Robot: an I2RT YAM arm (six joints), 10 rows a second.
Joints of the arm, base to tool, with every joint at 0 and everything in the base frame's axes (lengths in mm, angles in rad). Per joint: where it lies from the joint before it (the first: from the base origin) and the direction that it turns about. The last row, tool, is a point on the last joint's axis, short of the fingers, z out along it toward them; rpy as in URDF.
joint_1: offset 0 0 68 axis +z
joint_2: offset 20 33.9 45.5 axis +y
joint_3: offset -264 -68.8 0 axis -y
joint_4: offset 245 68.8 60 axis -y
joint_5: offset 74 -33.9 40.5 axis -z
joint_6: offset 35.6 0 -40.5 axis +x
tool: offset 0 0 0 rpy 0 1.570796 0
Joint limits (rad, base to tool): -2.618..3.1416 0..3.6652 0..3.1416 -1.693..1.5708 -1.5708..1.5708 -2.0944..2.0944
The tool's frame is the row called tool.
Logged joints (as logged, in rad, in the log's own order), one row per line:
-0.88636, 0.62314, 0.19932, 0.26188, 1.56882, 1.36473
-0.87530, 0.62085, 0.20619, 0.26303, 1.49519, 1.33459
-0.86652, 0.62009, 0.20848, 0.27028, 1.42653, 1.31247
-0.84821, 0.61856, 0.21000, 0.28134, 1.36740, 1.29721
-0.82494, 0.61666, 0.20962, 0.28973, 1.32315, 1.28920
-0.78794, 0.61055, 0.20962, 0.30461, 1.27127, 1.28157
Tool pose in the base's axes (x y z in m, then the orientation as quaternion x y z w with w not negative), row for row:
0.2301, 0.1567, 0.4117, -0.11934, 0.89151, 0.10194, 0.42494
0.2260, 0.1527, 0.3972, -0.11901, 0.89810, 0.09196, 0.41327
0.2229, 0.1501, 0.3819, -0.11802, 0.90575, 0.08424, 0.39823
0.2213, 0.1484, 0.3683, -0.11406, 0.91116, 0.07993, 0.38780
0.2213, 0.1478, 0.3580, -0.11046, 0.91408, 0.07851, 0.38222
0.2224, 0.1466, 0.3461, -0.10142, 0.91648, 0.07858, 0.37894
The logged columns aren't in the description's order. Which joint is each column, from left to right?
Columns, left to right: joint_4, joint_1, joint_5, joint_6, joint_3, joint_2.
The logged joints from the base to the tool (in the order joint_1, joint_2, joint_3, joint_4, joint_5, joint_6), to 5 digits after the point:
0.62314, 1.36473, 1.56882, -0.88636, 0.19932, 0.26188
0.62085, 1.33459, 1.49519, -0.87530, 0.20619, 0.26303
0.62009, 1.31247, 1.42653, -0.86652, 0.20848, 0.27028
0.61856, 1.29721, 1.36740, -0.84821, 0.21000, 0.28134
0.61666, 1.28920, 1.32315, -0.82494, 0.20962, 0.28973
0.61055, 1.28157, 1.27127, -0.78794, 0.20962, 0.30461

